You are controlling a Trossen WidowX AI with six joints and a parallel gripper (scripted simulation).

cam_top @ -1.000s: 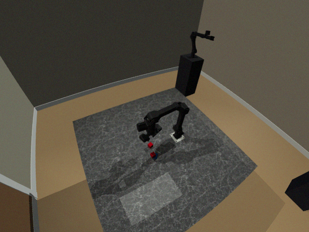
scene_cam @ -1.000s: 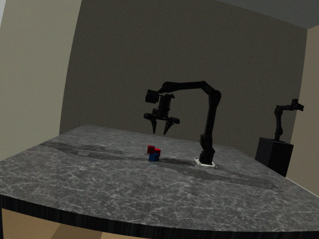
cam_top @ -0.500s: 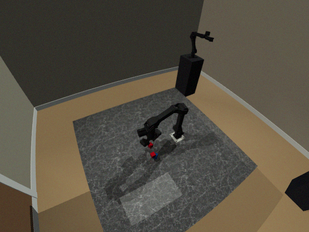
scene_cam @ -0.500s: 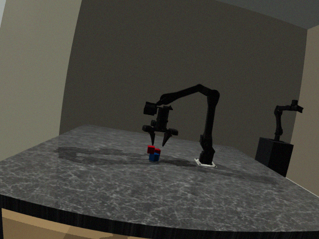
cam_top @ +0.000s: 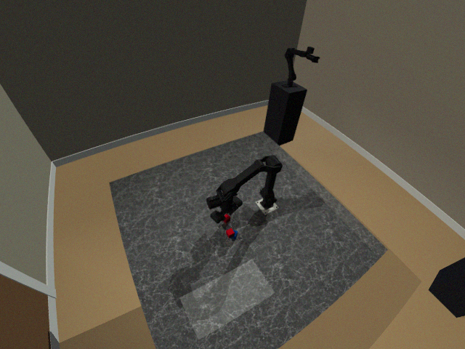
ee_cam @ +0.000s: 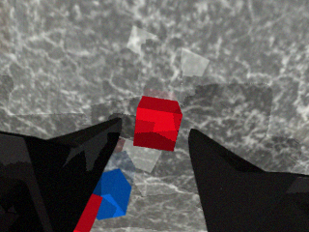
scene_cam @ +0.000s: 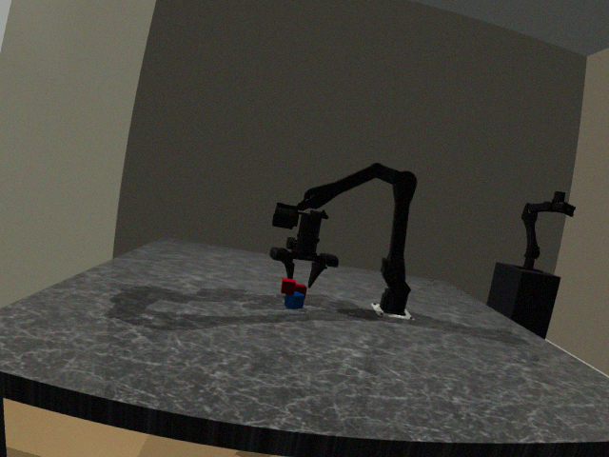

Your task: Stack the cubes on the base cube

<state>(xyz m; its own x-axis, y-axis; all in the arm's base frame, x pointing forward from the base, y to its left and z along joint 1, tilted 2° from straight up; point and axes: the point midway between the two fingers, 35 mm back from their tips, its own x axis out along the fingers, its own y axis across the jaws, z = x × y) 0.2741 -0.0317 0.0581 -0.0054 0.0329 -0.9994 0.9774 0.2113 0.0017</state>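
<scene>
Now: the blue base cube 2 cm ahead of my gripper tip, 11 cm to the left of it and 1 cm below it.
</scene>
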